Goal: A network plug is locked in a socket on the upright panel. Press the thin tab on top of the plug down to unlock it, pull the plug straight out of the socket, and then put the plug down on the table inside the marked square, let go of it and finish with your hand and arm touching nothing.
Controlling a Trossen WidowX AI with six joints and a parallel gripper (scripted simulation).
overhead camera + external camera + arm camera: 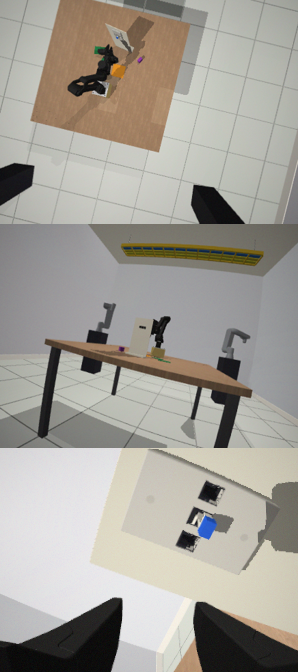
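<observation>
Now: the network plug 90 mm ahead of my gripper tip, 40 mm to the right of it and 20 mm below it. Also, from my gripper tip: thin pale tab 100 mm ahead, 40 mm to the right, 20 mm below; orange square 260 mm below, 110 mm behind, 20 mm to the right; upright panel 120 mm below, 110 mm ahead, 50 mm to the right.
</observation>
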